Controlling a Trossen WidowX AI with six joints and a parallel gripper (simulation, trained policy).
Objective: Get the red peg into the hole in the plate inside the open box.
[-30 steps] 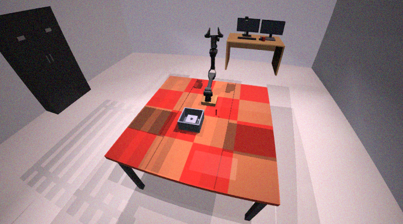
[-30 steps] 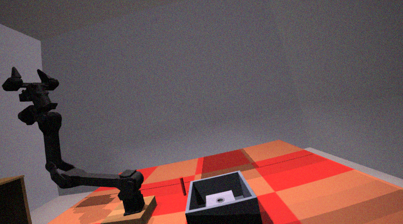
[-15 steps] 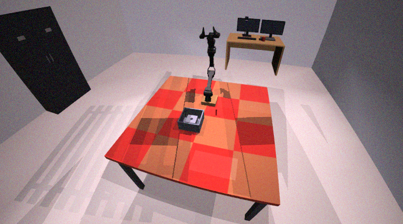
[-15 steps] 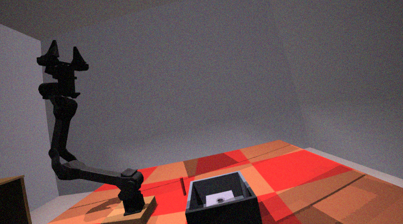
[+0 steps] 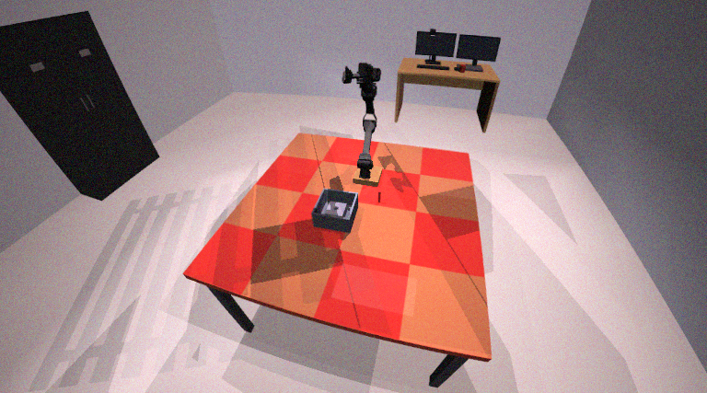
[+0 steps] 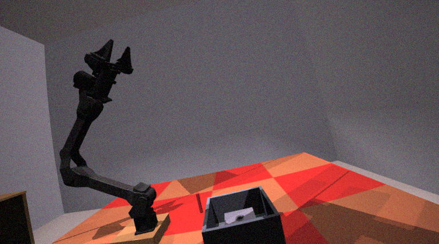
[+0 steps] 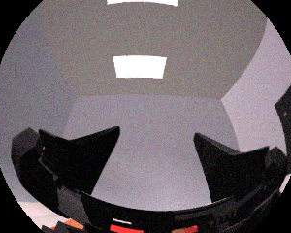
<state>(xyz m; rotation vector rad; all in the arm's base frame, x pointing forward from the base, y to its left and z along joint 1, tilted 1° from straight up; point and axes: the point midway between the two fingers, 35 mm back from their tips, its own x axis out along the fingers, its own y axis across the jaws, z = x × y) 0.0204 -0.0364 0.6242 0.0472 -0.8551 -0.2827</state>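
Now: the red peg 65 cm below my gripper tip, 15 cm ahead of it and 13 cm to the left of it. Round my gripper tip: pale plate 64 cm below, 27 cm ahead, 8 cm to the right; dark box 66 cm below, 27 cm ahead, 8 cm to the right.
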